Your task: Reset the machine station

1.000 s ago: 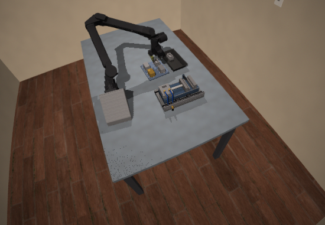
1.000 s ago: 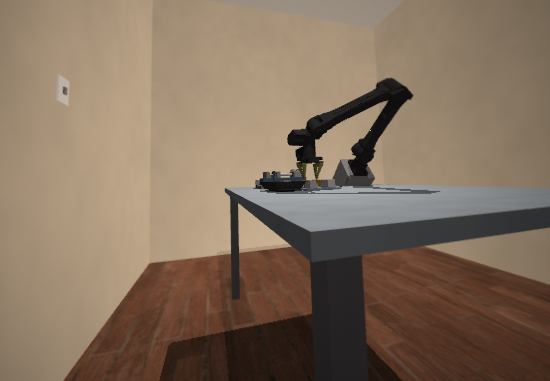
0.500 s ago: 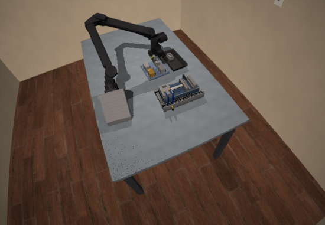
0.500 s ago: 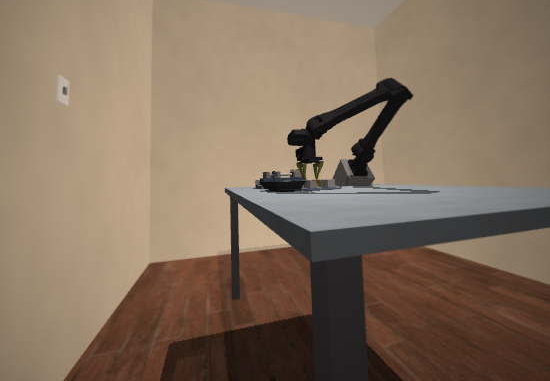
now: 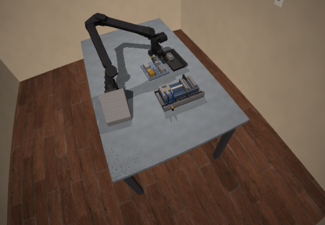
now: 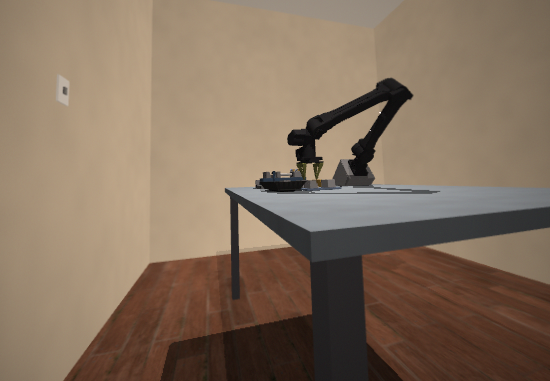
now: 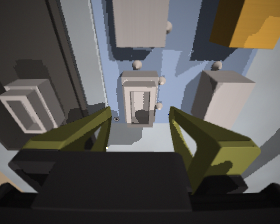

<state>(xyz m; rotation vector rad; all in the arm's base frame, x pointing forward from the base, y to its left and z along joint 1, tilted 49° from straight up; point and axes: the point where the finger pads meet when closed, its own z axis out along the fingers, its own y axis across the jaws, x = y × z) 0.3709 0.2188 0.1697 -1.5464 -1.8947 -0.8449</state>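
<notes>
Now: the yellow brass blank 70 mm behind my hand, 110 mm to the right of it and 30 mm below it. Also, from my hand: blue vise base 70 mm ahead, 350 mm to the right, 20 mm below.
</notes>
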